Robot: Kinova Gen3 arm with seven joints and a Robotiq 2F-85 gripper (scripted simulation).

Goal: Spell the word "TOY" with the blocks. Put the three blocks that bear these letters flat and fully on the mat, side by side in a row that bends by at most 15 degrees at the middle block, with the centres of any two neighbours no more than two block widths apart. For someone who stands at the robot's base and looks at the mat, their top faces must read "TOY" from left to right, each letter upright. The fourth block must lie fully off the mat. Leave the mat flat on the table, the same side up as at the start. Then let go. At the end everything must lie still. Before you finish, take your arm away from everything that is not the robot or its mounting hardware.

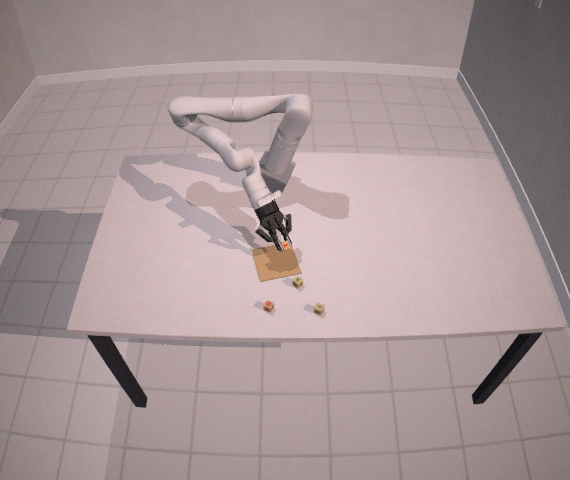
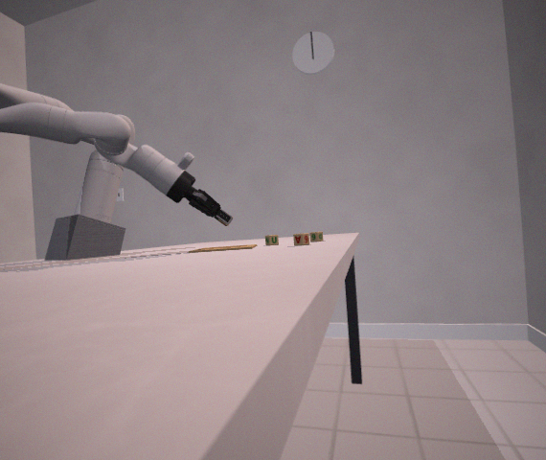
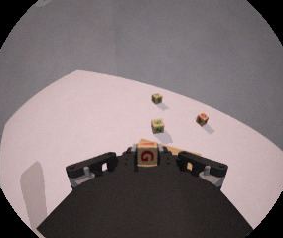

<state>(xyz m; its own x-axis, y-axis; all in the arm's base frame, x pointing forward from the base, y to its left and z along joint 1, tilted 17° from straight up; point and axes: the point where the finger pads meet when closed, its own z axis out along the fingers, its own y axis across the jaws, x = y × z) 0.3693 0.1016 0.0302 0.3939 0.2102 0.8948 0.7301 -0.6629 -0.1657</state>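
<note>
The mat is 8 cm below my hand, 2 cm to the right of it and 2 cm ahead of it.
</note>
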